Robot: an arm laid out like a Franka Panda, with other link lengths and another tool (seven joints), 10 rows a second.
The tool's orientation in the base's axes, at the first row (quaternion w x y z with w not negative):
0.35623 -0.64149 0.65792 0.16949
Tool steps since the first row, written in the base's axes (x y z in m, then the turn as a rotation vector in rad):
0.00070 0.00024 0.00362 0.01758 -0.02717 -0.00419
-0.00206 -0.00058 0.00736 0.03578 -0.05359 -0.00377
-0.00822 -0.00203 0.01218 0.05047 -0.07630 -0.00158
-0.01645 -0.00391 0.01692 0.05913 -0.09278 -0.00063
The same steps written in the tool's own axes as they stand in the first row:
-0.00260 -0.00149 -0.00215 0.02388 -0.01923 -0.01117
-0.00479 0.00020 -0.00598 0.04410 -0.04005 -0.02486
-0.00752 0.00484 -0.01184 0.06015 -0.05745 -0.03812
-0.01005 0.01145 -0.01845 0.07209 -0.06799 -0.04780

